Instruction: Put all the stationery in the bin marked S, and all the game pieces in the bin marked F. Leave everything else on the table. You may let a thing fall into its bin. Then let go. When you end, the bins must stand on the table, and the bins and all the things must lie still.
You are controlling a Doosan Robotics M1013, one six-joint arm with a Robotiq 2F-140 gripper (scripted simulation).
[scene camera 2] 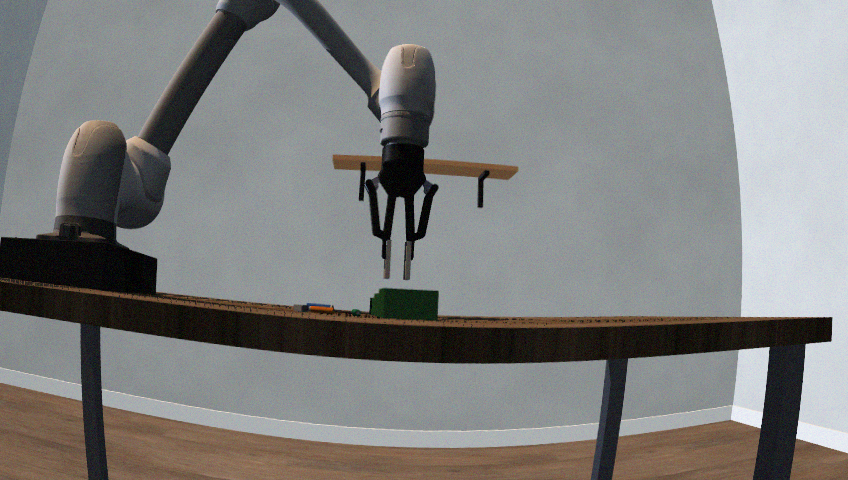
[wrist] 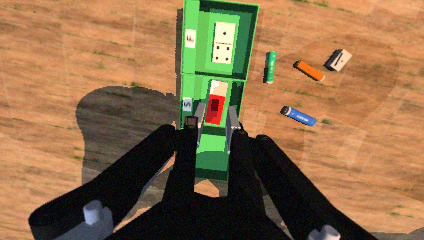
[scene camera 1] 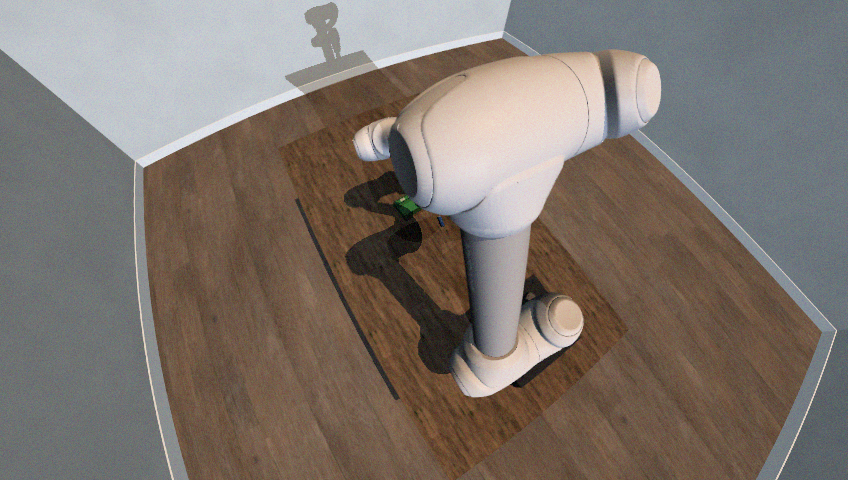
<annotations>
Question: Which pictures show my gripper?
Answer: Scene camera 2 and the wrist view only.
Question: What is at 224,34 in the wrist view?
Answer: A white domino.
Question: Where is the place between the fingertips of my gripper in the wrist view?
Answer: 215,114
</annotations>
